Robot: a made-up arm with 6 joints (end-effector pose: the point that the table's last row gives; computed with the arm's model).
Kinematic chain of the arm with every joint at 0, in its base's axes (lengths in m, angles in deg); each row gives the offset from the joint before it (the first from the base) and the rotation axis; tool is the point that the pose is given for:
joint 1: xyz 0 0 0.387 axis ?
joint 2: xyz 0 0 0 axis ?
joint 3: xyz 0 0 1.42 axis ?
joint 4: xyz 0 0 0 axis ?
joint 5: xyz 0.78 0 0 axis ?
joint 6: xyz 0 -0.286 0 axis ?
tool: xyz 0 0 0
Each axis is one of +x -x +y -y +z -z.
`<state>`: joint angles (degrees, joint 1 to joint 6).
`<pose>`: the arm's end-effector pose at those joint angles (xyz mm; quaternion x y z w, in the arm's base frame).
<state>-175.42 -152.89 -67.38 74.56 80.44 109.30</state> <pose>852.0 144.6 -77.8 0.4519 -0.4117 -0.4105 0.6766</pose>
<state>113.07 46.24 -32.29 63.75 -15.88 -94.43</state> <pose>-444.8 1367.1 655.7 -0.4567 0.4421 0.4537 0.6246</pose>
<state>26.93 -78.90 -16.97 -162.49 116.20 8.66</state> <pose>-970.9 -187.3 1308.1 0.8802 0.0897 -0.4323 0.1743</pose>
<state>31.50 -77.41 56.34 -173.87 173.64 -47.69</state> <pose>-1771.3 -751.9 1281.1 -0.8509 -0.0744 0.4055 0.3255</pose>
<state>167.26 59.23 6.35 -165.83 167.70 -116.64</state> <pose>-1655.9 90.1 449.3 0.8277 -0.2174 0.2813 0.4343</pose>
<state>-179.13 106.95 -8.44 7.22 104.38 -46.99</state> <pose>-1060.5 267.7 -747.1 0.1146 -0.4148 -0.9024 0.0230</pose>
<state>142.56 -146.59 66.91 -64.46 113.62 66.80</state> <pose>1325.3 -859.4 -1013.7 -0.6374 -0.5581 0.3955 0.3547</pose>
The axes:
joint 1: +z
joint 2: +y
joint 3: -y
joint 4: -x
joint 5: -y
joint 6: -x

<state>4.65 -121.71 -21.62 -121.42 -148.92 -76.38</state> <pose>-1112.8 59.1 451.3 -0.1373 0.5982 0.4661 0.6372</pose>
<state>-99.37 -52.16 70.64 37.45 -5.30 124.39</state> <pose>51.1 1704.5 1819.5 0.4169 -0.3022 0.6305 0.5809</pose>
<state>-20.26 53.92 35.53 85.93 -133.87 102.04</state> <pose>1848.4 -703.9 1247.9 0.2021 -0.9452 -0.2171 0.1364</pose>
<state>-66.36 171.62 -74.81 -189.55 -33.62 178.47</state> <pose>198.8 249.1 -321.9 -0.4662 -0.8364 -0.0981 0.2711</pose>
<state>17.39 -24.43 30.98 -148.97 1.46 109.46</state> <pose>-95.3 227.0 2238.3 0.3654 -0.3795 0.2732 0.8049</pose>
